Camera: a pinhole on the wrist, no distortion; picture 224 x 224 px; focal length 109.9 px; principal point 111.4 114.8 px. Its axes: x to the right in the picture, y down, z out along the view. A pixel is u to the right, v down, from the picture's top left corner.
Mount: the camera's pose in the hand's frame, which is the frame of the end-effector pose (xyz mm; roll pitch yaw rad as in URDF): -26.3 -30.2 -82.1 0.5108 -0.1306 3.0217
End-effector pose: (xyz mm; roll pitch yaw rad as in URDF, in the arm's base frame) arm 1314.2 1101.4 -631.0 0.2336 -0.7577 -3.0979
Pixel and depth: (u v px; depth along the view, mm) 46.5 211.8 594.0
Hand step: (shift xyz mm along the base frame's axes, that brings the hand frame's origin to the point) 81.1 394.9 684.7
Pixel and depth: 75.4 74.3 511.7
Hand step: 64.5 -286.6 395.5
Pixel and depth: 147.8 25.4 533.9
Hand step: 317.8 -547.4 177.8
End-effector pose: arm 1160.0 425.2 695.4 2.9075 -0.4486 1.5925
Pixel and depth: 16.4 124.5 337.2
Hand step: 101.8 359.7 -11.2
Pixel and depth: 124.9 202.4 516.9
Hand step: -7.3 240.1 -538.7
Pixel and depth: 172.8 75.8 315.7
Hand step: 269.8 -78.0 -151.5
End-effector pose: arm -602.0 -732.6 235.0 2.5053 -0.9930 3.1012
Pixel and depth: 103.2 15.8 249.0
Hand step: 110.6 234.9 118.2
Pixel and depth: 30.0 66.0 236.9
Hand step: -55.3 154.2 188.3
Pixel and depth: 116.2 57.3 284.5
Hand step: 55.2 242.9 49.1
